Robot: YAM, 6 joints.
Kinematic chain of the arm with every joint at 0, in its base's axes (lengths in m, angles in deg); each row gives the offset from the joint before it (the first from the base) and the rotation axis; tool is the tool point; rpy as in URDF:
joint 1: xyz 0 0 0.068 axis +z
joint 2: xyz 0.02 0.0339 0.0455 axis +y
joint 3: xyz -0.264 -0.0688 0 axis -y
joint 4: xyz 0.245 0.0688 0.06 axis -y
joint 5: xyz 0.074 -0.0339 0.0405 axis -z
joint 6: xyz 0.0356 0 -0.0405 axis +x
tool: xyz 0 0 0 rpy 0 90 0
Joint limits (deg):
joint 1: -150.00..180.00
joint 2: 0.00..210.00
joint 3: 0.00..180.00
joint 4: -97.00..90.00
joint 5: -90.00..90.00
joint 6: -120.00..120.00
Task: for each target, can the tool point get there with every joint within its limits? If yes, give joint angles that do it. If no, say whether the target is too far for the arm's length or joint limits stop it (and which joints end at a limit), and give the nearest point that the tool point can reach.
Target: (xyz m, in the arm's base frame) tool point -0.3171 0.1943 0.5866
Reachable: yes | joints -29.86 44.15 147.89 38.91 -17.36 65.60
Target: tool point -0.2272 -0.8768 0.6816
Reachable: no: too far | nearest point -0.1372 -0.5293 0.4514 | short by 0.426 m
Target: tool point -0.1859 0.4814 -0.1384
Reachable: yes | joints 108.21 184.02 137.26 -31.19 -47.23 57.60
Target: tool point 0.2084 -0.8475 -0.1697
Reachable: no: too far | nearest point 0.1466 -0.5962 -0.0838 | short by 0.273 m
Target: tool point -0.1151 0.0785 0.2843
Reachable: yes | joints 131.45 43.43 14.67 69.65 -74.62 -27.05
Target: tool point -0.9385 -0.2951 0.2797
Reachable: no: too far | nearest point -0.5559 -0.3002 0.2216 | short by 0.387 m
